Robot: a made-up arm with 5 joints.
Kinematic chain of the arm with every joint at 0, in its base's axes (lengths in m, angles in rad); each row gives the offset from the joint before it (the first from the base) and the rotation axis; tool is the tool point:
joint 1: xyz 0 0 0.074 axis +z
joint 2: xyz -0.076 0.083 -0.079 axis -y
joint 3: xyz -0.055 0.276 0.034 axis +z
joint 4: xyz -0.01 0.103 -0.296 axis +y
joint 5: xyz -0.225 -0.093 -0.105 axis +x
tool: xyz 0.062 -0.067 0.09
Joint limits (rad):
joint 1: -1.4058..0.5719
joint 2: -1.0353..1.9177
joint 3: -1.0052..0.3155
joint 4: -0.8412..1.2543
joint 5: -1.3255..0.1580
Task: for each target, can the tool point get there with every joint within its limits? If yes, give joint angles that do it. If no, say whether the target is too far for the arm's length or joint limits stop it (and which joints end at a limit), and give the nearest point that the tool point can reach.
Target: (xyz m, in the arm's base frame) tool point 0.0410 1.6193 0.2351
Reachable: no: too far | nearest point 0.0170 0.6697 -0.0358 | short by 0.988 m
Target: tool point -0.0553 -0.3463 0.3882
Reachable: no: joint limits stop it (at a limit: joint 1, joint 2, joint 3, joint 4, joint 5) | nearest point 0.3145 -0.2970 0.0119 | short by 0.530 m
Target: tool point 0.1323 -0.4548 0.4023
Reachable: no: joint limits stop it (at a limit: joint 1, joint 2, joint 3, joint 4, joint 5) | nearest point 0.3145 -0.2970 0.0119 | short by 0.459 m
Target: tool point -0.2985 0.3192 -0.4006
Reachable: yes | joints 0.4226 0.3864 -0.7048 -0.4098 0.0176
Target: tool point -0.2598 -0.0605 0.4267
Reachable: no: joint limits stop it (at a limit: joint 1, joint 2, joint 5) | nearest point -0.4070 0.0618 0.0729 | short by 0.402 m
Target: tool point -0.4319 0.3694 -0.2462
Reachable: yes | joints 0.2753 -0.1789 -0.4202 -0.1141 -0.9848
